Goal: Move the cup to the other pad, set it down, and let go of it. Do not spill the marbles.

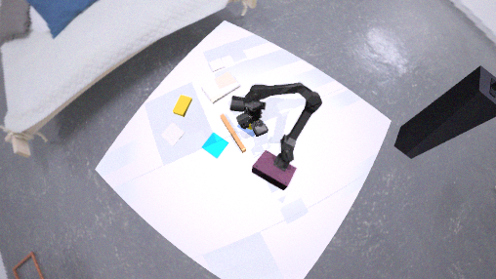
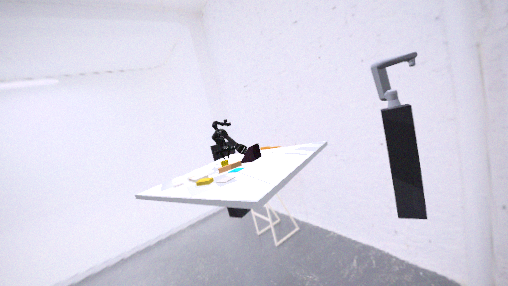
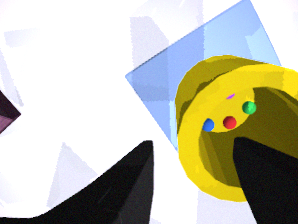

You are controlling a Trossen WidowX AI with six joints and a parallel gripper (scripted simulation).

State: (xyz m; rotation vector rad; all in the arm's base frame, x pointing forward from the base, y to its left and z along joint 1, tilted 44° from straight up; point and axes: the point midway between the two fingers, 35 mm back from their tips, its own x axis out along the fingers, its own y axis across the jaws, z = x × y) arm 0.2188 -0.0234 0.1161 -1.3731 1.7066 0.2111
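The yellow cup lies 4 cm below my gripper tip, 2 cm to the right of it and 2 cm ahead of it. From my gripper tip the other things lie so: blue pad (9 cm below, 2 cm to the right, 2 cm ahead); wooden strip (8 cm to the left, 7 cm below, 7 cm ahead).
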